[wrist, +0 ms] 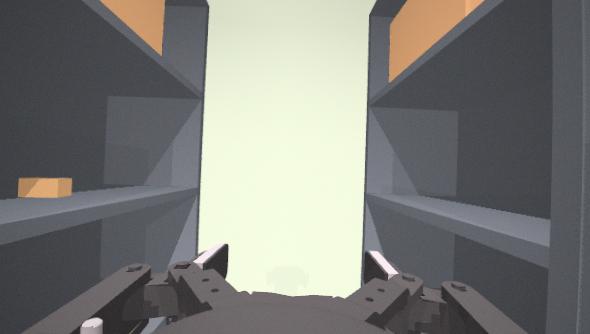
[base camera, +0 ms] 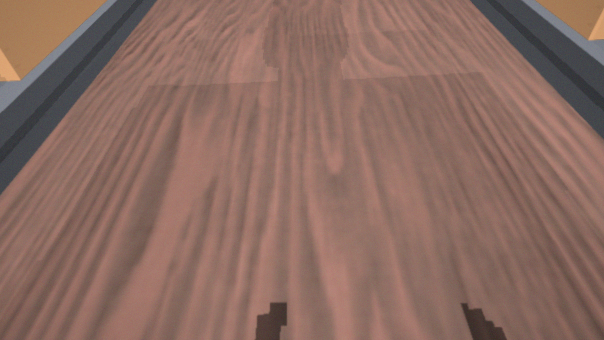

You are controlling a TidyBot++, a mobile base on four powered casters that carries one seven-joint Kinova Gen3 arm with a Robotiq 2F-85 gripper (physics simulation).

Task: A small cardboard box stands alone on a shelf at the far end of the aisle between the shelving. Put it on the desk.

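Frame: origin at the arm's base, x ahead, y left, z up, level; centimetres.
Seen in the pictures: gripper, fingertip midpoint: point(wrist: 295, 262).
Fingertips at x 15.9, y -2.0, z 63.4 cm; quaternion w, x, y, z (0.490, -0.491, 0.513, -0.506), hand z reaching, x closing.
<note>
A point is followed by its place in that frame.
A small cardboard box point(wrist: 45, 187) {x 64.6, y 64.6, z 62.1 cm} stands alone on the middle shelf point(wrist: 115, 200) {x 65.0, y 45.4, z 59.4 cm} of the left shelving, at the left of the wrist view. My gripper point(wrist: 295, 262) {x 15.9, y -2.0, z 63.4 cm} is open, with a wide gap between its fingers. It points along the aisle at the far wall, and the small box is off to its left, apart from it. The desk does not show in either view.
Shelving stands on both sides of the aisle. Larger cardboard boxes point(wrist: 137, 22) {x 68.8, y 44.8, z 110.1 cm} point(wrist: 425, 37) {x 72.9, y -40.7, z 111.4 cm} stand on the upper shelves, left and right. A pale wall point(wrist: 285, 125) {x 122.9, y 3.0, z 91.9 cm} closes the far end. In the base view, the wooden floor point(base camera: 310, 200) {x 41.7, y 1.2, z -39.6 cm} runs between dark shelving bases point(base camera: 65, 85) {x 66.3, y 42.7, z -36.2 cm} point(base camera: 550, 60) {x 69.0, y -38.7, z -36.6 cm}.
</note>
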